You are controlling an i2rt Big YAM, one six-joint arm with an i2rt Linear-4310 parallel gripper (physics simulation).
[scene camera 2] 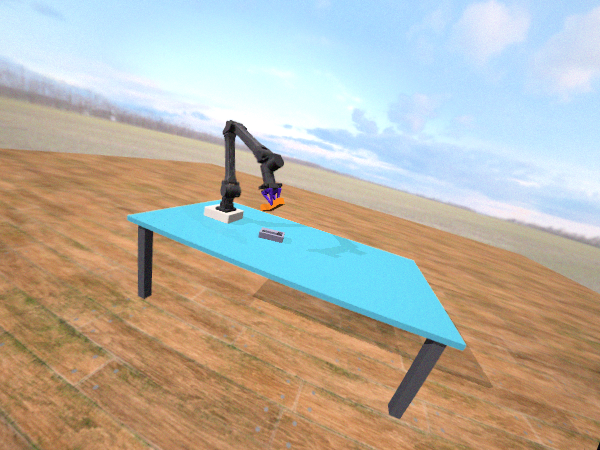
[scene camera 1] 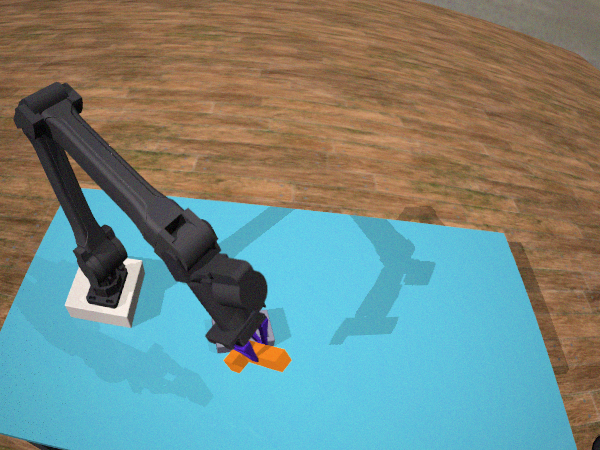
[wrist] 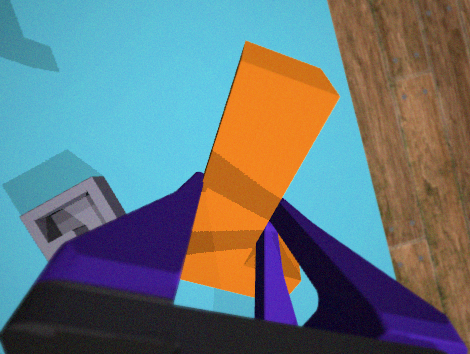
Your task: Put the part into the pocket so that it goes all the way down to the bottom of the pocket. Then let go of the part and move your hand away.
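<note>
The orange part [scene camera 1: 272, 357] [scene camera 2: 273, 204] [wrist: 270, 130] is an angular block with a short leg at one end. My gripper [scene camera 1: 255, 350] [scene camera 2: 272, 201] [wrist: 232, 192], with purple fingers, is shut on the part and holds it up in the air, tilted in scene camera 2. The grey block with the pocket [scene camera 1: 270, 333] [scene camera 2: 271, 238] [wrist: 105, 199] lies on the table below. In scene camera 1 the gripper and part hide much of it. In the wrist view it is at the left, beside the part, and the left finger covers its lower portion.
The blue table [scene camera 1: 450, 325] [scene camera 2: 350, 280] [wrist: 125, 75] bears the arm's white base [scene camera 1: 100, 317] [scene camera 2: 220, 215] at its left end in scene camera 1. Shadows of the arm fall across the table. A table edge and wooden floor [wrist: 420, 125] show at the right of the wrist view.
</note>
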